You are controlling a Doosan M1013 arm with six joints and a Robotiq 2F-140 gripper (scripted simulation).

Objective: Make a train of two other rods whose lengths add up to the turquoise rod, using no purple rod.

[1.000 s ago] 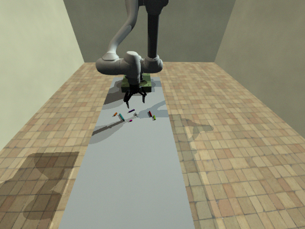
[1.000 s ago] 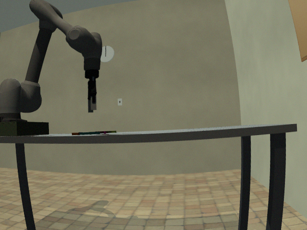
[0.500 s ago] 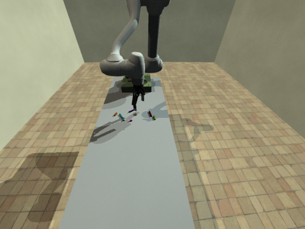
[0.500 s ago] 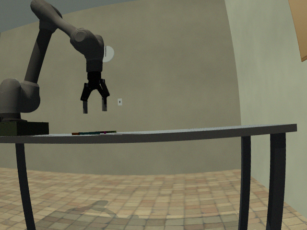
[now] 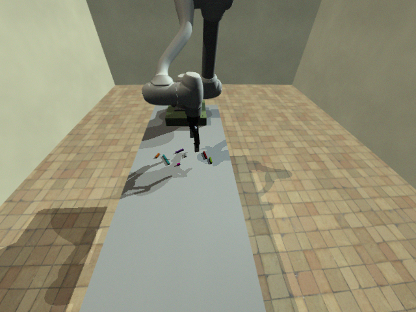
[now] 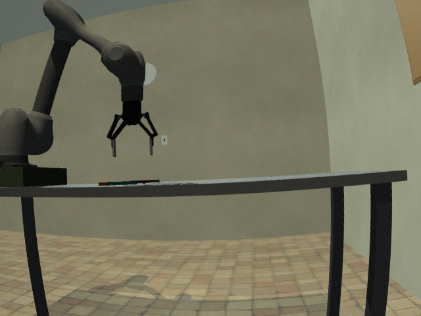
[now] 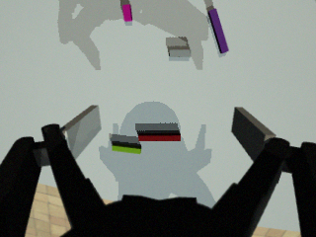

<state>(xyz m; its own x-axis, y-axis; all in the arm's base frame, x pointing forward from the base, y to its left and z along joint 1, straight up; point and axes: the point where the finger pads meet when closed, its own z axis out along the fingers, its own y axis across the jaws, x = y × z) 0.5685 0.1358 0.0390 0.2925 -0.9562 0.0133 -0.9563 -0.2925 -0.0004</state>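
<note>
My gripper is now 11 cm above the red rod, 7 cm to the right of it and 1 cm past it. From my hand the other things lie so: grey rod (11 cm below, 7 cm to the right); then lime rod (11 cm to the left, 11 cm below, 4 cm ahead); then purple rod (11 cm to the right, 11 cm below, 4 cm behind).
</note>
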